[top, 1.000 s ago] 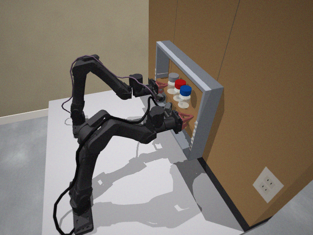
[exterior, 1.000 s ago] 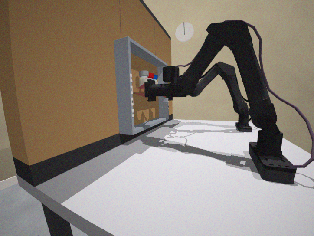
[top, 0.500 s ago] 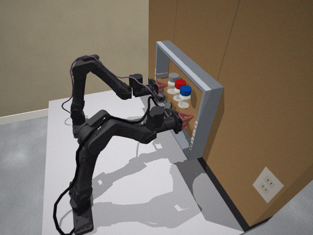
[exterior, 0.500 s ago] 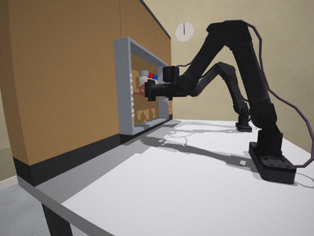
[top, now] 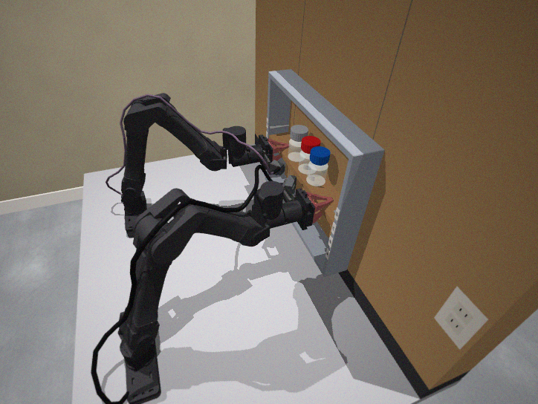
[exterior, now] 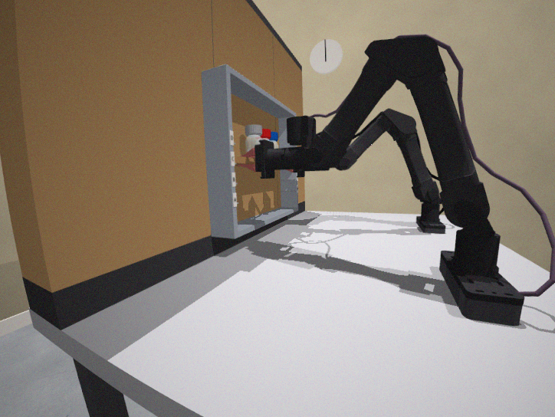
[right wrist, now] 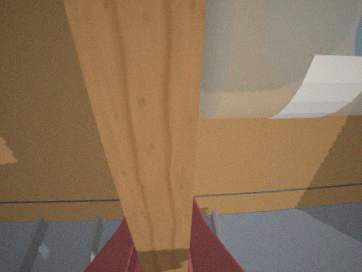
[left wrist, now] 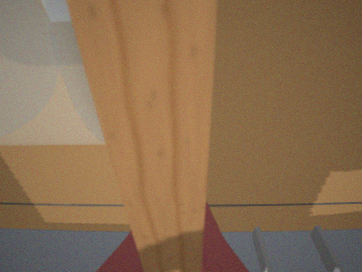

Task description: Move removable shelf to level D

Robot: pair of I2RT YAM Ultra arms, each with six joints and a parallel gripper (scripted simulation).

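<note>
The grey-capped bottle lies 8 cm to the right of my left hand and 6 cm above it. Also, from my left hand: wooden shelf 1 cm ahead, 15 cm to the right; grey wall rack 1 cm ahead, 15 cm to the right, 1 cm above; red-capped bottle 1 cm ahead, 15 cm to the right, 6 cm above.
Right now my right hand is 90 mm to the right of the blue-capped bottle, 60 mm below it and 10 mm past it. Also, from my right hand: wooden shelf: 150 mm to the left, 10 mm behind; grey wall rack: 150 mm to the left, 10 mm behind, 10 mm above; red-capped bottle: 140 mm to the left, 60 mm above, 10 mm behind.
</note>
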